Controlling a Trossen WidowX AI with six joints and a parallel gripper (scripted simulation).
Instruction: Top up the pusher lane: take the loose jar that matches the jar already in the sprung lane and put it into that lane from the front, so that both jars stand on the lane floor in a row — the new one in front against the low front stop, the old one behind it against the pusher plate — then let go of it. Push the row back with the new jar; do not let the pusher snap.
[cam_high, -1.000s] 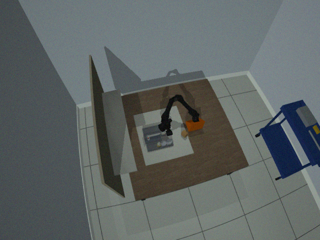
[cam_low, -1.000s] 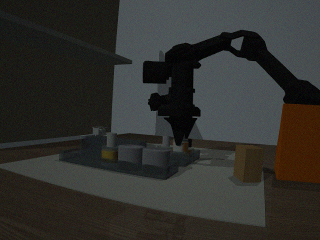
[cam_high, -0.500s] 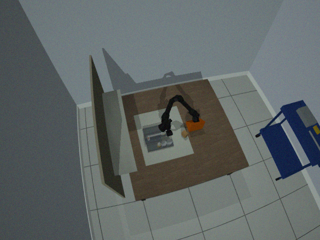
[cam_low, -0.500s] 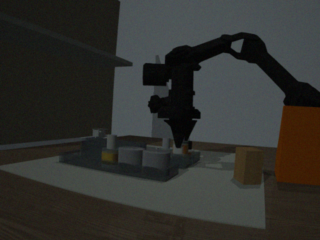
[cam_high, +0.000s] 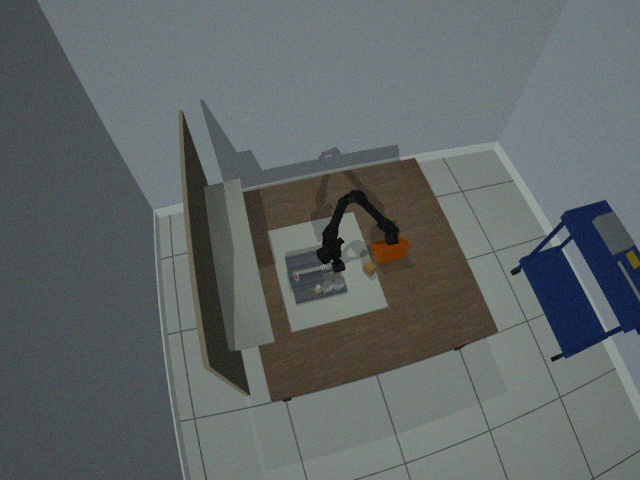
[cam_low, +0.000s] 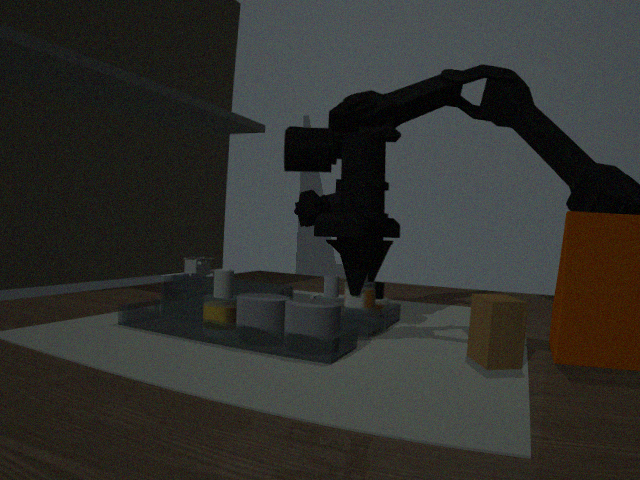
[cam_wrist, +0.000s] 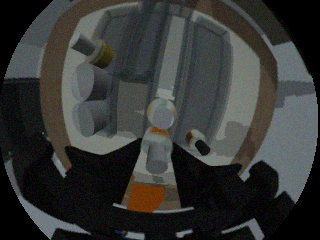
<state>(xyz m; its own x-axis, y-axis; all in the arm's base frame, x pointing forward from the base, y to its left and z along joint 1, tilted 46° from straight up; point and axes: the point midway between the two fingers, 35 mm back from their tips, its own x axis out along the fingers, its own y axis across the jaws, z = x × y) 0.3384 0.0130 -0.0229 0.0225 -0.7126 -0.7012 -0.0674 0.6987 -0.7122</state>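
Now: the grey lane rack 15 cm ahead of my gripper tip, 3 cm to the left of it and 3 cm below it. Round my gripper tip: pusher plate (15 cm ahead, 4 cm to the left); then tan box (18 cm behind, 7 cm to the left, 2 cm below); then shelf (51 cm ahead, 2 cm to the left, 32 cm above).
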